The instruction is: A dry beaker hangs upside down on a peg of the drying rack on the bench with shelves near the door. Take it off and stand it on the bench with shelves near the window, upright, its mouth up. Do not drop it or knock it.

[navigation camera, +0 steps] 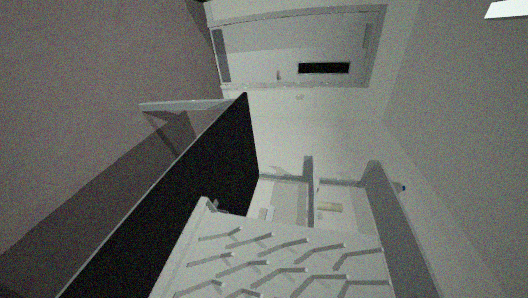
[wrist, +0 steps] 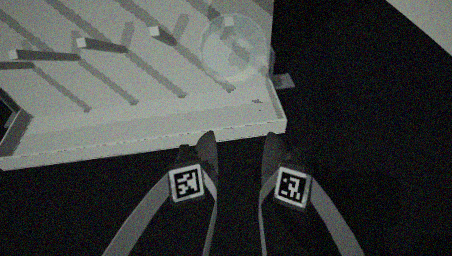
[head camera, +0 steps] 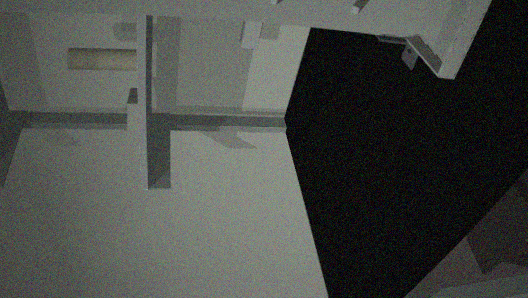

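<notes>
The clear beaker hangs mouth down over a peg at the right end of the rack's lowest visible peg row, in the wrist view. The white drying rack stands over the black bench top. My gripper is open and empty; its fingertips appear just below the rack's front lip, with the beaker farther up in the view, apart from the fingers. The gripper does not show in the head or navigation views. The bench near the window cannot be made out.
Bare pegs stick out left of the beaker. A small grey tab juts from the rack's right side. Shelf uprights stand beyond the rack, with a tan cylinder there. A door is at the far wall.
</notes>
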